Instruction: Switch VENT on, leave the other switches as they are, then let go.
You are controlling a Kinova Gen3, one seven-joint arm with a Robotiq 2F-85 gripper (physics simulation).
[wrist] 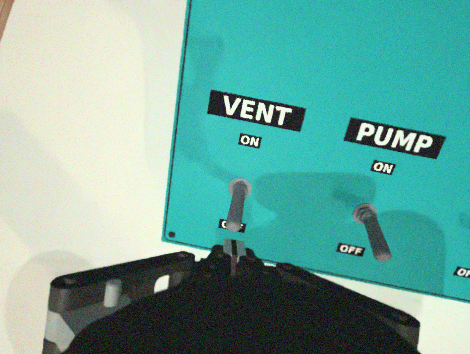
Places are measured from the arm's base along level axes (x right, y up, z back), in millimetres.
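Pixels of known places: gripper, fingertip midpoint: (pixel 231 253).
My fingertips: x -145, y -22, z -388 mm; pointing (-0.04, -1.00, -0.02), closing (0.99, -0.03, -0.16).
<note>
Ahead of a thing's pixels: the offset from my fingertips to its top centre. "*": to the spot under its first point. Level surfaces: height alone.
The VENT switch @(* dx -5, dy -26, dz -32 mm) (pixel 237 205) is a grey lever on the teal panel @(dy -16 mm) (pixel 310 65). It leans toward its OFF label, and its rounded tip covers part of that label. The VENT nameplate @(* dx -11, dy -30, dz -113 mm) (pixel 256 110) and the ON label @(* dx -10, dy -39, dz -89 mm) (pixel 249 140) lie above its round collar. My gripper (pixel 231 253) is shut and empty. Its fingertips show just below the lever's tip, near the panel's lower edge, with a small gap between them in the view; their height over the panel is hard to tell.
The PUMP switch @(dx +115, dy -14, dz -40 mm) (pixel 375 235) stands to the right of VENT, its lever leaning toward the OFF side, beside its OFF label @(* dx +118, dy -68, dz -17 mm) (pixel 351 250). Part of another label (pixel 464 272) shows at the right edge. A pale surface @(dy -140 mm) (pixel 85 125) lies left of the panel.
</note>
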